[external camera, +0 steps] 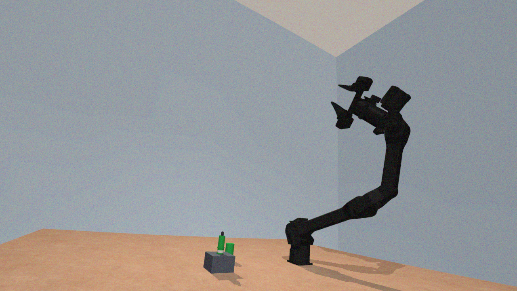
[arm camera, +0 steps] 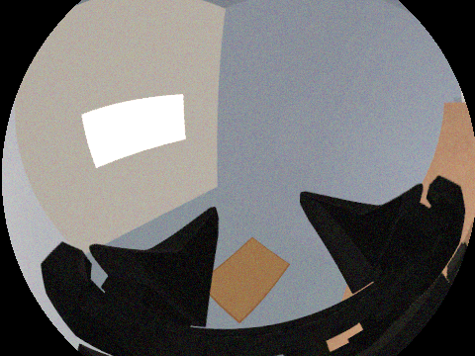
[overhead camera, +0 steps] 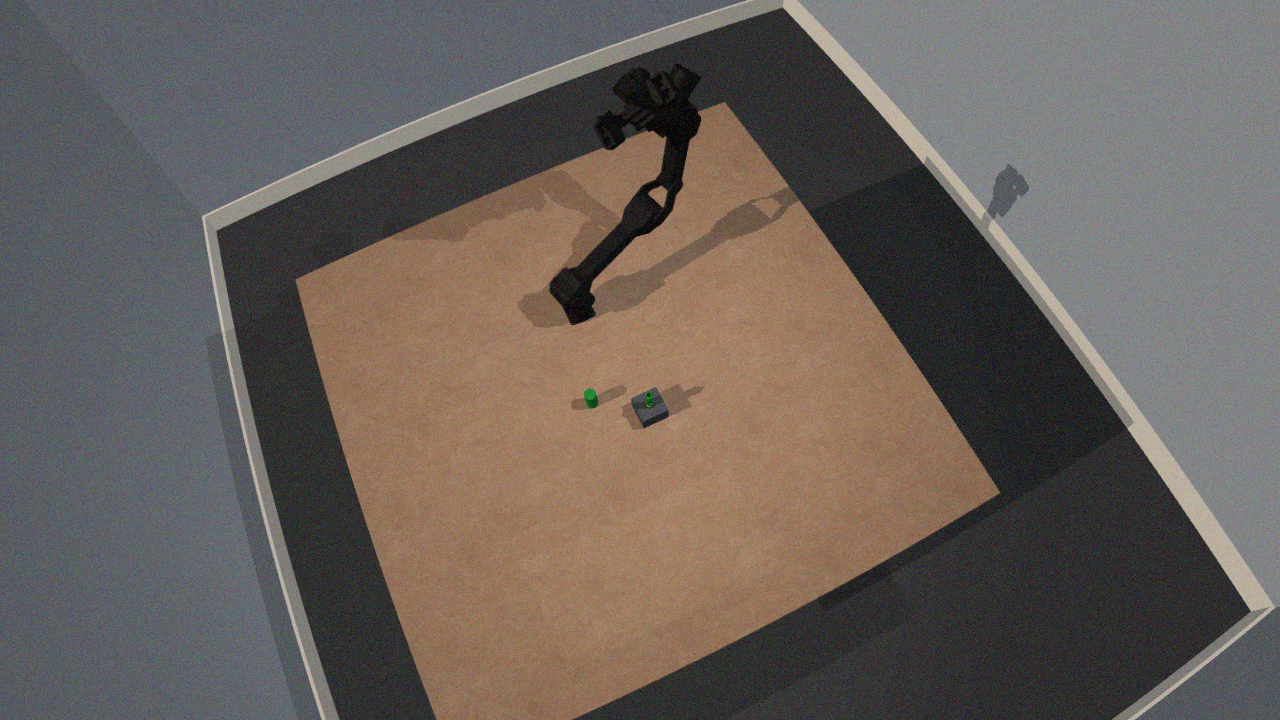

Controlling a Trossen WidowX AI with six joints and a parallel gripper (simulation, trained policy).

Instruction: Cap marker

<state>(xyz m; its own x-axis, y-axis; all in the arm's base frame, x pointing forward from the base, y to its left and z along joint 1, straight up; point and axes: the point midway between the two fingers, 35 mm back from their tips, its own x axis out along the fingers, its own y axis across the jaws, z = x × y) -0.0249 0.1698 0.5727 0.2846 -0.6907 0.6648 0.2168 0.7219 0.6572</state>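
The green cap is 57 cm below my gripper tip, 25 cm ahead of it and 22 cm to the right of it. Also, from my gripper tip: green marker 52 cm below, 33 cm ahead, 11 cm to the right; grey holder block 58 cm below, 33 cm ahead, 11 cm to the right.
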